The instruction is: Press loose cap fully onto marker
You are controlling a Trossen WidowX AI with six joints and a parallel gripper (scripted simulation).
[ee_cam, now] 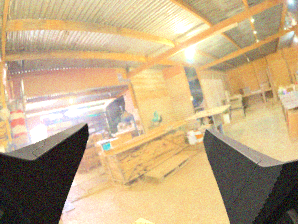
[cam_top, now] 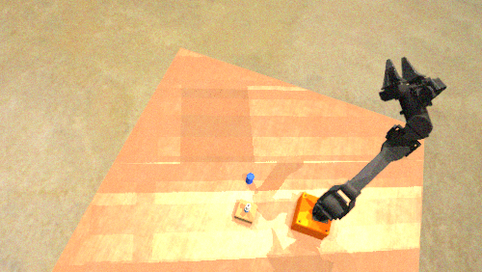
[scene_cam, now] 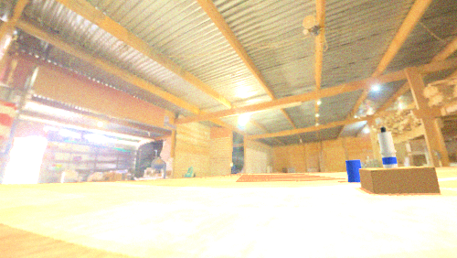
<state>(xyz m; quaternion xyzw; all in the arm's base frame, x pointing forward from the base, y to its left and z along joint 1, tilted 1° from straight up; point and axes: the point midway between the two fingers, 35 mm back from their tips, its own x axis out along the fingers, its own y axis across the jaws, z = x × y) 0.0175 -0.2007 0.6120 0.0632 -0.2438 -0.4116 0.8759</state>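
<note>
The blue cap is 270 mm ahead of my gripper tip, 120 mm to the left of it and 690 mm below it. The rest, counted from my gripper tip: brown holder block 260 mm ahead, 260 mm to the left, 700 mm below.
</note>
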